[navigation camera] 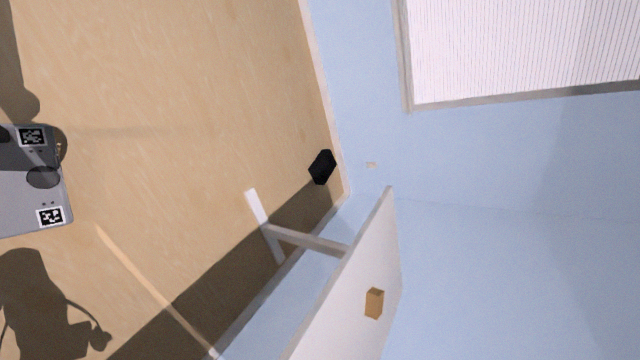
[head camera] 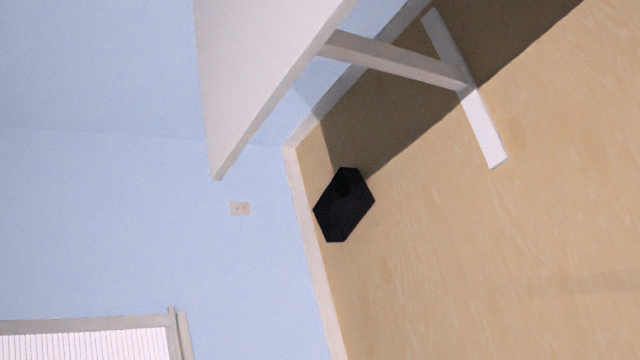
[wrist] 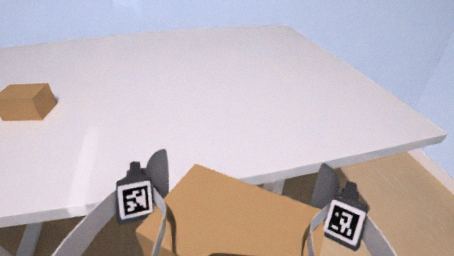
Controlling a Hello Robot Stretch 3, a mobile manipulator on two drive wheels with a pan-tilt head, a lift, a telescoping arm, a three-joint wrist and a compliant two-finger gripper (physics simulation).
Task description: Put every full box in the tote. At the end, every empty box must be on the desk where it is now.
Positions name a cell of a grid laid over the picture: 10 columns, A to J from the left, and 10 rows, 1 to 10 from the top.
Note:
In view: the gripper (wrist: F7), a black tote (head camera: F6) and a window with blinds (navigation camera: G2).
The wrist view misses the black tote: it is out of frame.

